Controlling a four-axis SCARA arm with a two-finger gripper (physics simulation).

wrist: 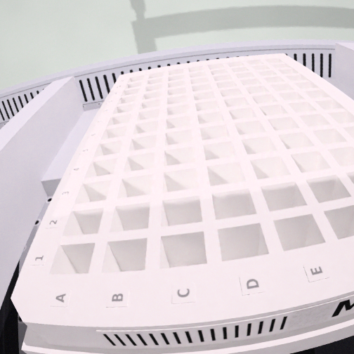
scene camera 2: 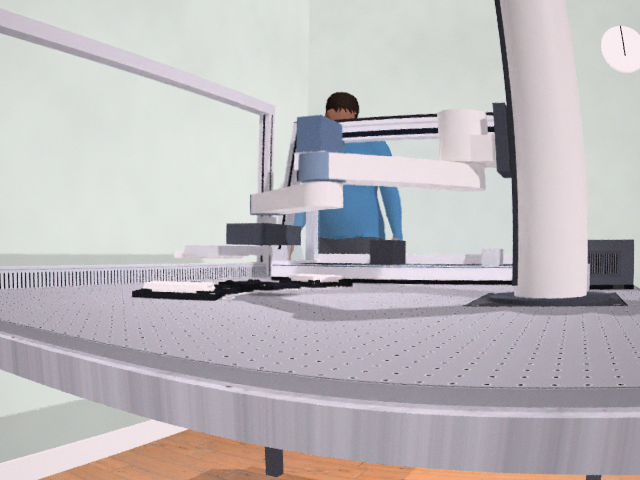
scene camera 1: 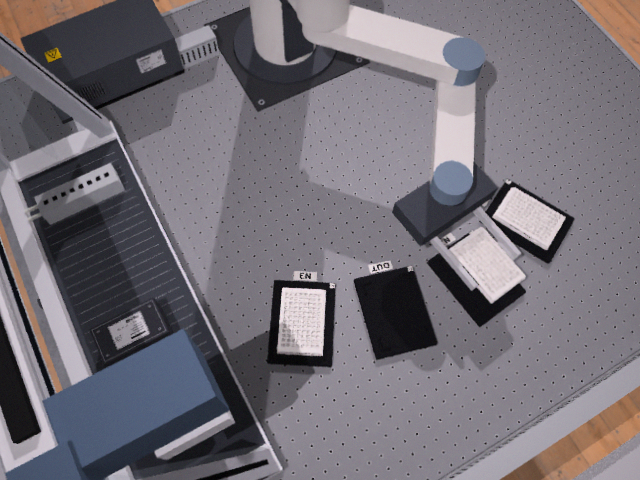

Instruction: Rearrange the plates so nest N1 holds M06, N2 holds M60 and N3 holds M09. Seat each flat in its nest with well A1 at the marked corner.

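Places are measured from the arm's base along level axes (x ahead, y left, z up), in millimetres.
Pixels of known places: gripper, fingertip midpoint: [scene camera 2: 198,250] [scene camera 1: 496,271]; arm's base, link origin: [scene camera 1: 285,46].
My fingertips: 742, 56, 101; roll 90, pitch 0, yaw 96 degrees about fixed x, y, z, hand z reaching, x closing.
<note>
Ahead of a thing's pixels: the offset from my fingertips to its top centre, as dx, dy, dz. "pt": to the spot under its first point.
My gripper [scene camera 1: 496,269] [scene camera 2: 188,252] [wrist: 211,75] is shut on a white well plate @[-25, -3, -3] [scene camera 1: 488,263] [scene camera 2: 178,254] [wrist: 200,150], one finger along each long side. In the wrist view its well A1 is at the near left; its label shows an "M", the rest cut off, consistent with M06. It is level, raised above the black nest N2 @[-24, -4, -72] [scene camera 1: 453,291]. Another white plate @[-76, +165, -62] [scene camera 1: 529,217] [scene camera 2: 178,285] lies in nest N1 @[-76, +165, -72] [scene camera 1: 553,253] [scene camera 2: 178,295] at the right. A third plate @[-110, -351, -62] [scene camera 1: 301,321] lies in nest N3 @[pt -45, -386, -77] [scene camera 1: 302,360]. Their names are unreadable here.
The empty black OUT nest @[-43, -184, -72] [scene camera 1: 395,312] lies between N2 and N3. At the left stand a framed machine with a blue block @[pt -2, -594, +399] [scene camera 1: 134,397], and a dark box [scene camera 1: 103,51] [scene camera 2: 611,263]. A person [scene camera 2: 361,191] stands behind the bench.
</note>
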